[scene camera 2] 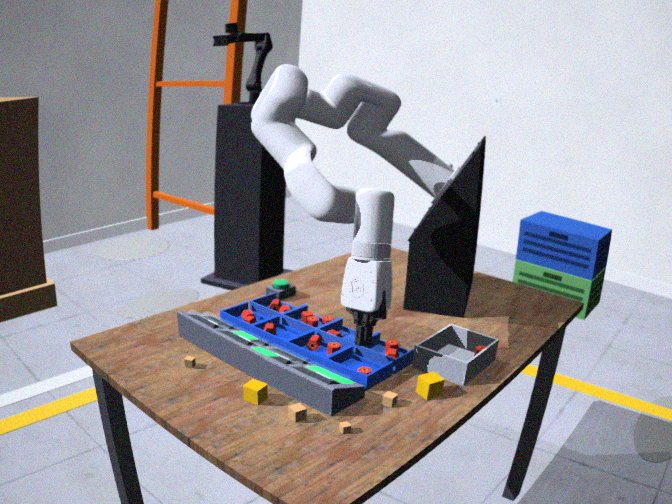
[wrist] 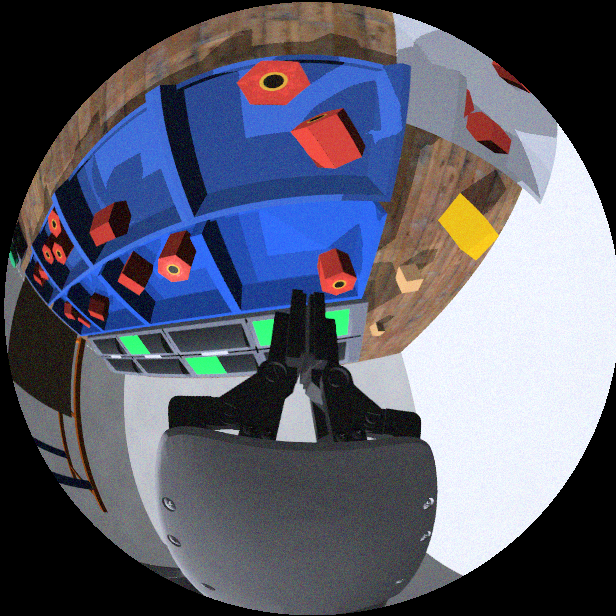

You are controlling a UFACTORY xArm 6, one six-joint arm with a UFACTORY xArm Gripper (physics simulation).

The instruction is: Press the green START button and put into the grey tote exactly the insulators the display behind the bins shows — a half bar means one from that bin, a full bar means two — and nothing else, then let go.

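The blue bin tray [scene camera 2: 317, 336] holds red insulators in its compartments. My gripper [scene camera 2: 364, 339] hangs over the tray's right part. In the wrist view the fingers [wrist: 305, 298] are pressed together with nothing between them. A red insulator [wrist: 337, 271] lies just beyond the fingertips. The grey display [scene camera 2: 271, 360] beside the tray shows three green bars, and the rightmost one [scene camera 2: 330, 374] is the longest. The grey tote [scene camera 2: 455, 352] to the right holds one red insulator [scene camera 2: 479, 349]. That insulator also shows in the wrist view [wrist: 487, 131]. The green START button [scene camera 2: 281, 283] sits at the tray's far end.
A tall dark wedge panel [scene camera 2: 447, 238] stands behind the tote, close to the arm. Two yellow cubes [scene camera 2: 255, 391] [scene camera 2: 429, 385] and several small tan cubes [scene camera 2: 297, 411] lie on the table in front of the display. A blue-and-green crate [scene camera 2: 561, 260] stands past the right edge.
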